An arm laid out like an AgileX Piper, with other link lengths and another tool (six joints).
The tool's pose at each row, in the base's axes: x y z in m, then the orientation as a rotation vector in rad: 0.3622 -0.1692 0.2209 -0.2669 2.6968 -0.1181; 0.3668 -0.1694 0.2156 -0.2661 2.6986 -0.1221; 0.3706 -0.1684 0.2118 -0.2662 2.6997 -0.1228; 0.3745 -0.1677 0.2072 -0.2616 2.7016 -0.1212; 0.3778 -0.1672 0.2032 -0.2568 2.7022 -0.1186; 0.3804 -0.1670 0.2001 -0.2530 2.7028 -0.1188; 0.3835 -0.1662 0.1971 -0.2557 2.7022 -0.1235; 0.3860 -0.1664 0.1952 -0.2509 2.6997 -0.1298; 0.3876 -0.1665 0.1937 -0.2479 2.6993 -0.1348; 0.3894 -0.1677 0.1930 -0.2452 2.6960 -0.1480; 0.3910 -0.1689 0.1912 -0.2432 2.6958 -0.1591; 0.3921 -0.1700 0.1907 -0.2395 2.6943 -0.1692; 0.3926 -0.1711 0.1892 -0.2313 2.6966 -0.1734; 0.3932 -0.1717 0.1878 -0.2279 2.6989 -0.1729; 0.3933 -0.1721 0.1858 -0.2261 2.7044 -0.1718; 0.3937 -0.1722 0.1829 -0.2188 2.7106 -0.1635
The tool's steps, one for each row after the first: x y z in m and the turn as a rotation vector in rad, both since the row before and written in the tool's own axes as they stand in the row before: -0.0019 -0.0003 0.0067 0.0027 0.0022 0.0000; -0.0021 0.0008 0.0050 0.0003 0.0012 -0.0001; -0.0018 0.0006 0.0058 -0.0006 0.0015 0.0035; -0.0014 0.0004 0.0050 -0.0011 0.0001 0.0038; -0.0011 0.0002 0.0039 0.0007 0.0004 0.0027; -0.0017 0.0007 0.0040 0.0029 0.0000 -0.0026; -0.0014 -0.0004 0.0028 0.0054 -0.0020 0.0023; -0.0008 -0.0002 0.0020 0.0040 0.0000 0.0013; -0.0011 -0.0014 0.0015 0.0100 -0.0020 -0.0002; -0.0005 -0.0012 0.0024 0.0081 0.0010 -0.0003; -0.0006 -0.0012 0.0010 0.0078 -0.0005 0.0010; 0.0004 -0.0009 0.0017 0.0040 0.0025 0.0051; 0.0001 -0.0004 0.0016 -0.0001 0.0021 0.0025; 0.0008 -0.0001 0.0019 -0.0011 0.0053 0.0015; 0.0008 0.0003 0.0028 -0.0053 0.0050 0.0064
